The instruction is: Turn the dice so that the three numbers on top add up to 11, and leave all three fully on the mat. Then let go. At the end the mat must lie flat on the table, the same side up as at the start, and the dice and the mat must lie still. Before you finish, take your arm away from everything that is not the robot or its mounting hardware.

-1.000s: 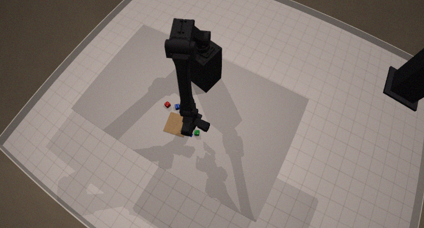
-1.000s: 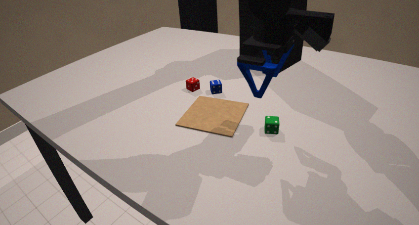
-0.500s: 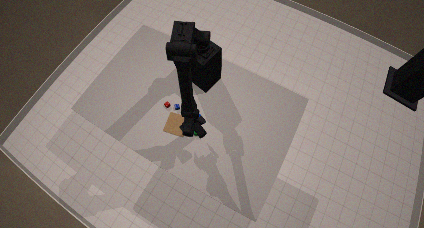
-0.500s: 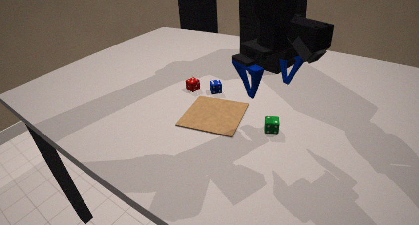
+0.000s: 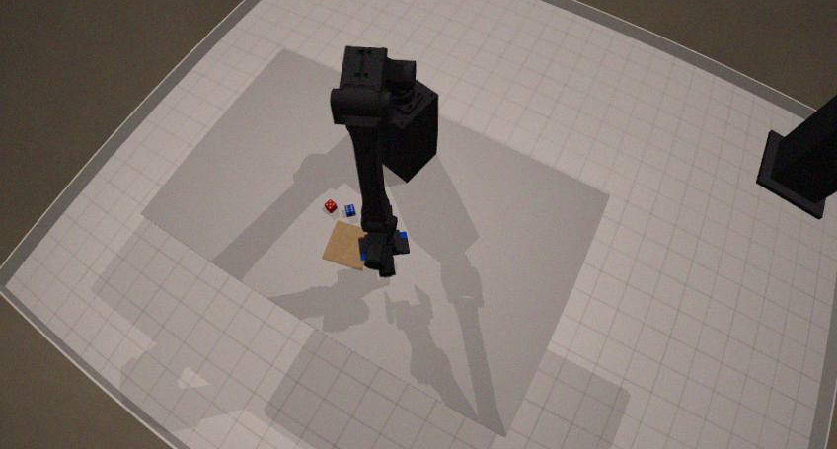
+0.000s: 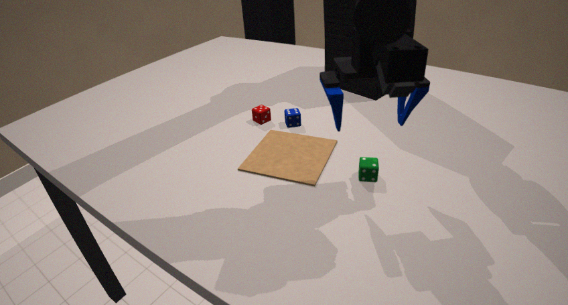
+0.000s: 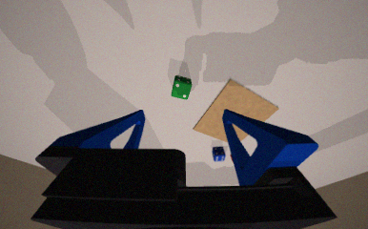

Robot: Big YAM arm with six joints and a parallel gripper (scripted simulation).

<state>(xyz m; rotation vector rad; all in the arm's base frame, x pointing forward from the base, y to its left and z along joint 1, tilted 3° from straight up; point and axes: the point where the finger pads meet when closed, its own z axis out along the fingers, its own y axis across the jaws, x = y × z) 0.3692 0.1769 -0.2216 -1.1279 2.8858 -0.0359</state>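
The green die is 9 cm below my hand. Round my hand: tan mat 2 cm ahead, 14 cm to the right, 10 cm below; red die 6 cm behind, 27 cm to the right, 9 cm below; blue die 8 cm behind, 21 cm to the right, 9 cm below.
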